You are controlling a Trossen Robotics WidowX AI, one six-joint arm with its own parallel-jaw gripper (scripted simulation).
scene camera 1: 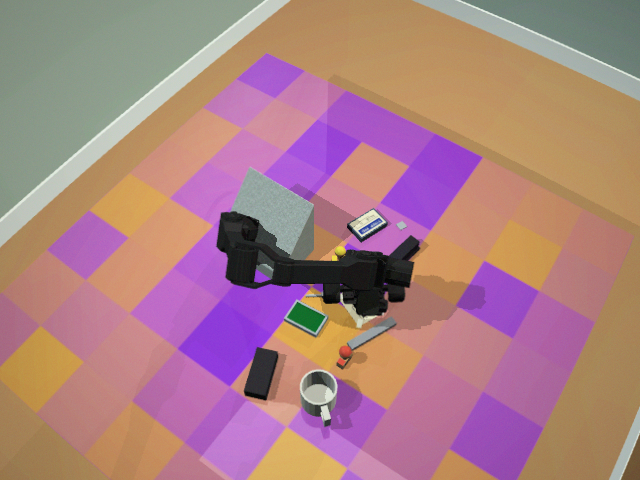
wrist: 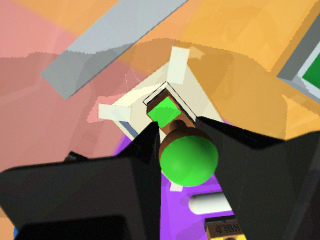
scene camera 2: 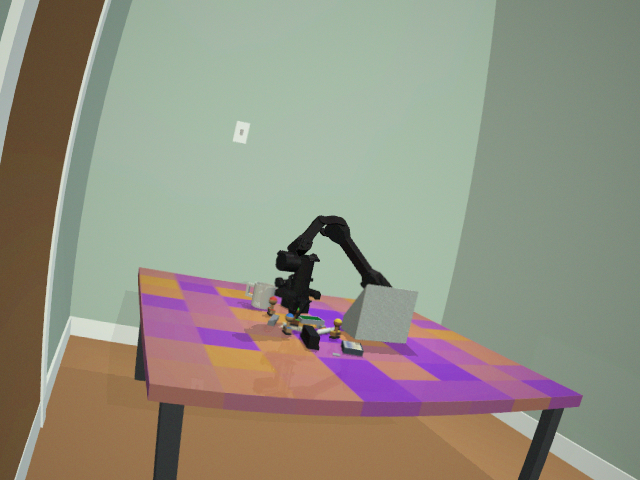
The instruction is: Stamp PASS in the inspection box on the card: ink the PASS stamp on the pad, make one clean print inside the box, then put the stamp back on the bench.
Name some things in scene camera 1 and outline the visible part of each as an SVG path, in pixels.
My gripper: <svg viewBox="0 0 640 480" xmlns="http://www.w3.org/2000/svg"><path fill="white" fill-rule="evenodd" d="M323 284L323 302L325 304L340 303L340 293L342 293L343 303L353 304L356 308L356 313L361 316L382 316L383 313L387 313L388 301L391 303L403 303L406 297L405 287L391 284L384 285L383 291L366 293L353 291L343 284Z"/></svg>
A white mug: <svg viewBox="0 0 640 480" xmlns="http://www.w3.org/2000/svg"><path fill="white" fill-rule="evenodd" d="M313 370L301 379L300 402L308 414L316 417L321 416L323 425L326 427L331 425L330 412L336 405L337 381L327 371Z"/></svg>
A blue-labelled box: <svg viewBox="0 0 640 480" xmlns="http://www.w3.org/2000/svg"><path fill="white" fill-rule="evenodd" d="M374 208L347 224L347 228L360 242L368 239L388 225L388 222Z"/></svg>
